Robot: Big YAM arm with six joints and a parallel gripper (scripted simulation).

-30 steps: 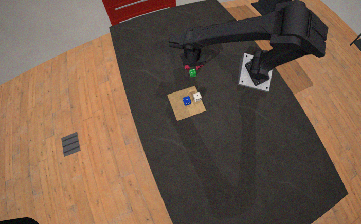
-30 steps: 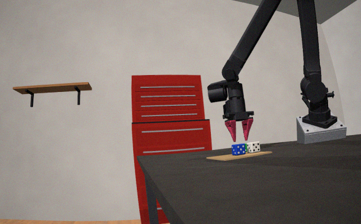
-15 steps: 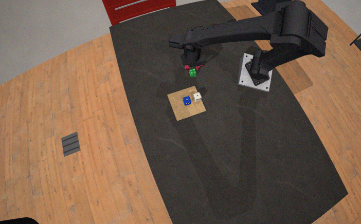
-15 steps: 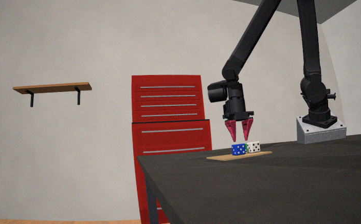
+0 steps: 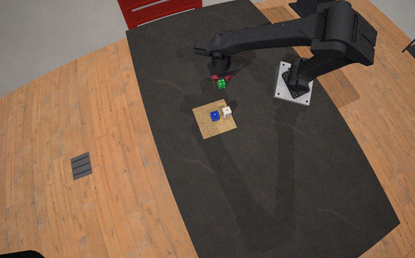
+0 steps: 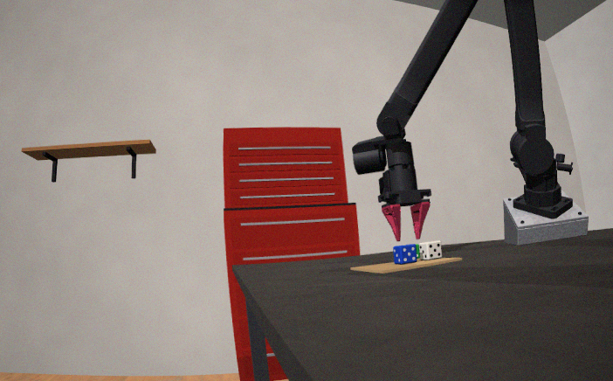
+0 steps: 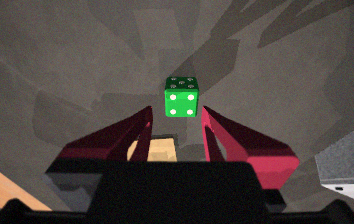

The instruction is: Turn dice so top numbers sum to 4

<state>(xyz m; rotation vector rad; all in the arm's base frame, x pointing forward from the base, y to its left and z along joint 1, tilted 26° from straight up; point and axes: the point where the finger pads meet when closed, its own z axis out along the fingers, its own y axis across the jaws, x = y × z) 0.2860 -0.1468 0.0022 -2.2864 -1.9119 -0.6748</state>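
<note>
Now: hand 30 mm above the green die. Also, from my hand: blue die 80 mm ahead, 140 mm to the left, 30 mm below; white die 30 mm ahead, 130 mm to the left, 30 mm below; tan mat 80 mm ahead, 140 mm to the left, 50 mm below.
</note>
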